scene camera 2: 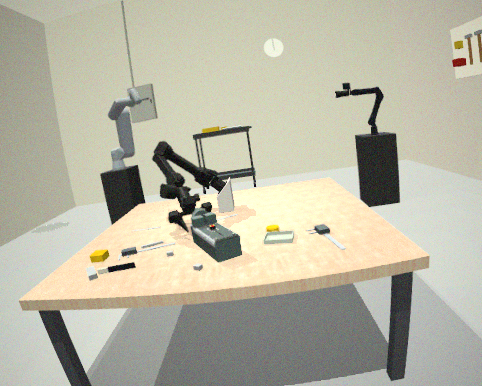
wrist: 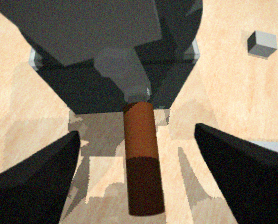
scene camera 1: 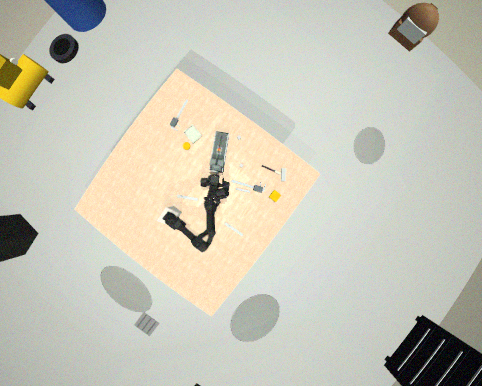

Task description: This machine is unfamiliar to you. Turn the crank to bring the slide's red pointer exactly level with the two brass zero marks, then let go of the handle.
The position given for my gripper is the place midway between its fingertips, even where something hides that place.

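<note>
There is a slide machine (scene camera 2: 222, 244) here, and the wrist view gives me the slide machine (wrist: 168, 63) too. As for my gripper (wrist: 138, 133), it is open and holds nothing.
</note>
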